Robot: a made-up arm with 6 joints.
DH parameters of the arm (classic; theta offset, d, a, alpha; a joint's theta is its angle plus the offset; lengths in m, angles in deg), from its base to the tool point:
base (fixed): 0 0 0 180
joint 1: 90 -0.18 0.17 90
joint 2: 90 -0.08 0.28 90
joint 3: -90 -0.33 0.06 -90
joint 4: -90 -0.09 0.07 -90
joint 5: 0 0.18 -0.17 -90
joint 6: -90 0 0.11 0
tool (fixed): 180 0.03 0 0
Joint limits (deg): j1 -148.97..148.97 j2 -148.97..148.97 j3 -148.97..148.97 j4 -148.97..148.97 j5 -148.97..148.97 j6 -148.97..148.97
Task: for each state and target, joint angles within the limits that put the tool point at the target. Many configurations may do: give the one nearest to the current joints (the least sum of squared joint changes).
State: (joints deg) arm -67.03 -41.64 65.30 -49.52 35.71 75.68
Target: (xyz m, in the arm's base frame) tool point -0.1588 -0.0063 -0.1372
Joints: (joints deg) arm -33.20 16.10 88.57 -74.18 59.08 90.37
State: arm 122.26 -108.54 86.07 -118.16 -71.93 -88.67
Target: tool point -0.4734 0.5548 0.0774
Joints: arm 105.17 -98.41 108.18 -109.46 -65.28 -96.06
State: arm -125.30 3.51 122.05 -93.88 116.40 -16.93
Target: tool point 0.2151 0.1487 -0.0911
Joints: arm -118.86 -22.72 113.43 -71.65 111.13 -9.15
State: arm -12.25 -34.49 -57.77 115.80 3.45 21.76
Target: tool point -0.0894 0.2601 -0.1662
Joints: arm -34.87 -16.17 -23.15 129.94 -2.66 47.85
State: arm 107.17 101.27 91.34 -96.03 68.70 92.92
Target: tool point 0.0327 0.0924 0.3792
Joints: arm 102.72 102.45 75.98 -114.23 82.60 76.36
